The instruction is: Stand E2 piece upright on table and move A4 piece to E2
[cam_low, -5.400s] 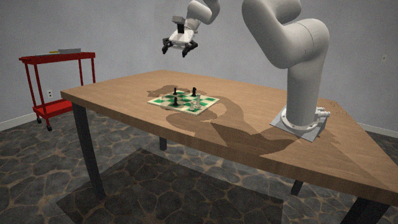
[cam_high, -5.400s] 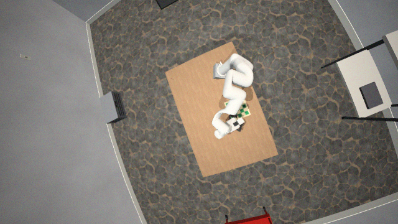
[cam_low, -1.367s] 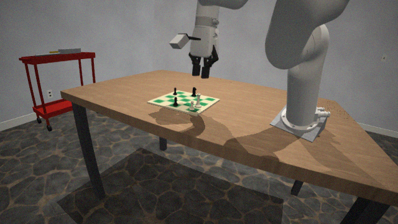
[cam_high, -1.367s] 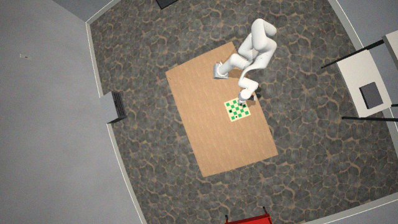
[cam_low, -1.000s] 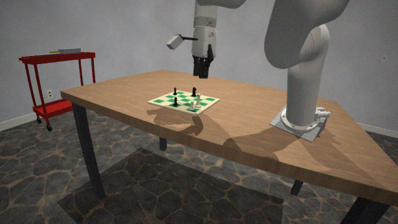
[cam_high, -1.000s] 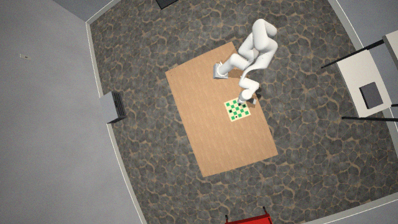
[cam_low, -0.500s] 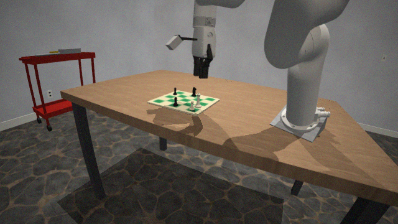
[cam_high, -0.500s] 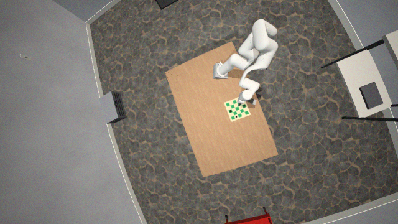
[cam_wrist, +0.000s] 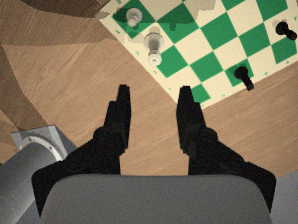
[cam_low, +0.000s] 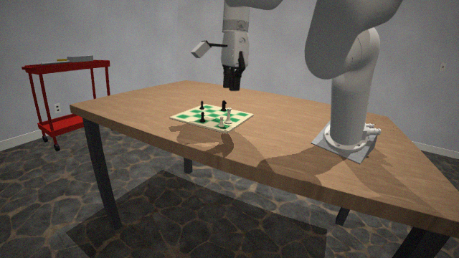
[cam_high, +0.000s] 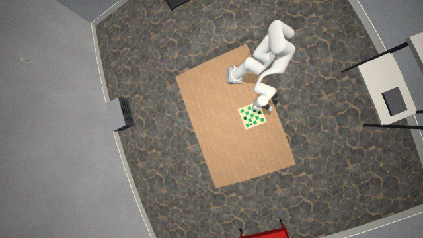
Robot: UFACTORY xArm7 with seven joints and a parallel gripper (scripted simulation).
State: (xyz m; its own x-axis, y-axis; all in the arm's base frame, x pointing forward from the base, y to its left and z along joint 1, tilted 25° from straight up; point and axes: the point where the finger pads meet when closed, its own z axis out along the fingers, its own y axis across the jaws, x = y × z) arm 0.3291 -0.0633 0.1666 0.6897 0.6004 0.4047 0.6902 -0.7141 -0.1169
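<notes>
Now: hand 100 mm above the white piece. From my hand the other things lie so: black piece: 120 mm to the right, 110 mm below, 70 mm ahead; then white pawn: 120 mm below, 40 mm to the left, 10 mm ahead; then cream chessboard: 130 mm below, 70 mm ahead, 40 mm to the right.
</notes>
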